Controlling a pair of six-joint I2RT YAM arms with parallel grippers.
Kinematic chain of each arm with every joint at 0, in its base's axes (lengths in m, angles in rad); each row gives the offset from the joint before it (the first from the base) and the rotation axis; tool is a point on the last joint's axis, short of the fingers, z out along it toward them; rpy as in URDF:
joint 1: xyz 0 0 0.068 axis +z
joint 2: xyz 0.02 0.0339 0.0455 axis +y
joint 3: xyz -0.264 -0.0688 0 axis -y
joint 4: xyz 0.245 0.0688 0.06 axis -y
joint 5: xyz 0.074 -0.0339 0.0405 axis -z
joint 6: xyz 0.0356 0 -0.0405 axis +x
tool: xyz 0 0 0 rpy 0 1.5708 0
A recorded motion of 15 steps. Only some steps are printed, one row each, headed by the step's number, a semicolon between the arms.
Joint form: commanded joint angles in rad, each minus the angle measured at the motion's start. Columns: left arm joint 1, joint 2, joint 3, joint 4, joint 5, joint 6; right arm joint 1, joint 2, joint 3, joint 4, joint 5, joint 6.
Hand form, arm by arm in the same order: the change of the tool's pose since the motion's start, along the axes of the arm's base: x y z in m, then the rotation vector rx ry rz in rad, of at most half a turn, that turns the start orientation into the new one. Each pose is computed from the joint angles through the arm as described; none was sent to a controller.
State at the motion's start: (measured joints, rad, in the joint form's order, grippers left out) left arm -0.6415 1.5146 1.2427 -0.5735 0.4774 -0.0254; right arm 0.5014 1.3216 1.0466 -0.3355 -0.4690 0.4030
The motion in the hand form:
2: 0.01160 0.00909 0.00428 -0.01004 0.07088 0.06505; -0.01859 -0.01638 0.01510 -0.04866 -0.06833 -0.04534
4: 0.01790 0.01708 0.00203 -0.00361 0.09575 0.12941; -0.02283 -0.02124 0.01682 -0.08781 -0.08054 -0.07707
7: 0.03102 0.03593 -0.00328 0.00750 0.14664 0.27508; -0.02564 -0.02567 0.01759 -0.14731 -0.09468 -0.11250
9: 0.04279 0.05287 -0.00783 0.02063 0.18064 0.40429; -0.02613 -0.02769 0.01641 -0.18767 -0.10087 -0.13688
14: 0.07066 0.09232 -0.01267 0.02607 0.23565 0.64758; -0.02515 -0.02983 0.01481 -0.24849 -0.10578 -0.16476
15: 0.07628 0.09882 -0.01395 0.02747 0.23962 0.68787; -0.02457 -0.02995 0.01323 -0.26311 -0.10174 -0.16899
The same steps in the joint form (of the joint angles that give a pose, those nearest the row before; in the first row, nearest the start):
2: 0.0453 0.0216 0.0437 -0.0488 0.0244 -0.0535; -0.0117 -0.1032 -0.0149 -0.0713 0.0704 -0.0474
4: 0.0743 0.0251 0.0413 -0.0515 0.0077 -0.0893; -0.0145 -0.1251 -0.0157 -0.1058 0.1174 -0.0643
7: 0.1397 0.0316 0.0329 -0.0535 -0.0316 -0.1683; -0.0164 -0.1383 -0.0106 -0.1484 0.1799 -0.0925
9: 0.1969 0.0425 0.0313 -0.0557 -0.0750 -0.2298; -0.0167 -0.1404 -0.0096 -0.1689 0.2228 -0.1080
14: 0.3296 0.0848 0.0630 -0.0671 -0.1370 -0.3274; -0.0183 -0.1339 -0.0007 -0.2013 0.2792 -0.1336
15: 0.3511 0.0972 0.0716 -0.0647 -0.1505 -0.3411; -0.0182 -0.1295 -0.0003 -0.2087 0.2900 -0.1382

